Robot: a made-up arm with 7 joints.
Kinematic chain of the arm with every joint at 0, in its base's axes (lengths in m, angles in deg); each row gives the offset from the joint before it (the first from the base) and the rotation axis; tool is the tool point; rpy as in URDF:
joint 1: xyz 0 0 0.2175 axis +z
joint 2: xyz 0 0 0 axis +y
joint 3: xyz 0 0 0.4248 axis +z
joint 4: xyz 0.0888 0 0 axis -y
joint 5: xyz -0.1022 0 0.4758 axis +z
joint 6: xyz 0 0 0 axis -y
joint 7: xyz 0.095 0 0 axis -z
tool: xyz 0 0 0 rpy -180 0 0
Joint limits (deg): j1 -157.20..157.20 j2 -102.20..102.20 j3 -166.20..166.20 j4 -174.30..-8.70 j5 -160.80..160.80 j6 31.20..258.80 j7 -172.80..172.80
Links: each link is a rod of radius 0.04 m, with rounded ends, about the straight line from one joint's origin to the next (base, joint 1, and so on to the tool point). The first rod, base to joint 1, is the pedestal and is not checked.
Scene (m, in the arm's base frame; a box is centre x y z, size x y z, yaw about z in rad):
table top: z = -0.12
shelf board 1: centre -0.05 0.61 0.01 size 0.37 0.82 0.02 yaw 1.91
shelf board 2: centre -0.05 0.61 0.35 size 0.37 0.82 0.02 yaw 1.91
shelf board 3: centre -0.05 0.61 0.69 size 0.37 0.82 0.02 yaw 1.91
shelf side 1: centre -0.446 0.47 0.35 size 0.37 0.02 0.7 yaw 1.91
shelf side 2: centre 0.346 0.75 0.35 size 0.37 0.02 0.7 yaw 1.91
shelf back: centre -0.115 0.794 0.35 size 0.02 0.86 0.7 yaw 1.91
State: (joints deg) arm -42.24 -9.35 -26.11 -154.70 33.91 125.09 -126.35
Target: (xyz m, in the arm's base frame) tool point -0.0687 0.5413 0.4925
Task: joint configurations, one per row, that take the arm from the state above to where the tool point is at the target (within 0.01 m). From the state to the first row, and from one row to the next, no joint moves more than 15 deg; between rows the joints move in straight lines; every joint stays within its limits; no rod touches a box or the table.
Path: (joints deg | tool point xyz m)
1: -30.31 -12.45 -11.66 -151.20 32.67 124.53 -126.35 | 0.3297 -0.3393 0.3287
2: -18.37 -15.55 2.79 -147.70 31.42 123.97 -126.35 | 0.4571 -0.1548 0.3879
3: -6.44 -18.65 17.24 -144.20 30.18 123.41 -126.35 | 0.4823 0.0793 0.4404
4: 5.49 -21.75 31.69 -140.69 28.93 122.85 -126.35 | 0.3901 0.3090 0.4792
5: 17.42 -24.86 46.14 -137.19 27.69 122.29 -126.35 | 0.1934 0.4778 0.4980
6: 29.36 -27.96 60.59 -133.69 26.44 121.73 -126.35 | -0.0687 0.5413 0.4925

